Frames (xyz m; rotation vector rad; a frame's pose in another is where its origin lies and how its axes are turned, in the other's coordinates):
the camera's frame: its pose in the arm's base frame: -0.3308 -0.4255 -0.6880 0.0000 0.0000 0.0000
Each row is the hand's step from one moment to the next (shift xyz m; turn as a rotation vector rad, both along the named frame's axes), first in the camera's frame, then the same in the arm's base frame.
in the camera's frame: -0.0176 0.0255 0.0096 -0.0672 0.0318 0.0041
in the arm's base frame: -0.0176 0.0255 0.0096 -0.0672 0.0318 0.0041
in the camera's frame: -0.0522 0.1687 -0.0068 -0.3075 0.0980 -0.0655
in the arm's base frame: -0.0522 0.1687 -0.0068 -0.3075 0.0980 -0.0655
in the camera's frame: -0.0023 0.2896 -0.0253 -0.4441 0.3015 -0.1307
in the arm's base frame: -0.0023 0.2896 -0.0253 -0.4441 0.3015 -0.1307
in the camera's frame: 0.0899 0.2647 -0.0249 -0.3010 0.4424 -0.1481
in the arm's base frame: 0.0899 0.2647 -0.0249 -0.3010 0.4424 -0.1481
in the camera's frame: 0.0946 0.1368 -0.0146 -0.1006 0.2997 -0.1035
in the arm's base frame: 0.0946 0.1368 -0.0146 -0.1006 0.2997 -0.1035
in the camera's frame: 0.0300 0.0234 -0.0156 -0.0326 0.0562 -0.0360
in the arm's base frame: 0.0300 0.0234 -0.0156 -0.0326 0.0562 -0.0360
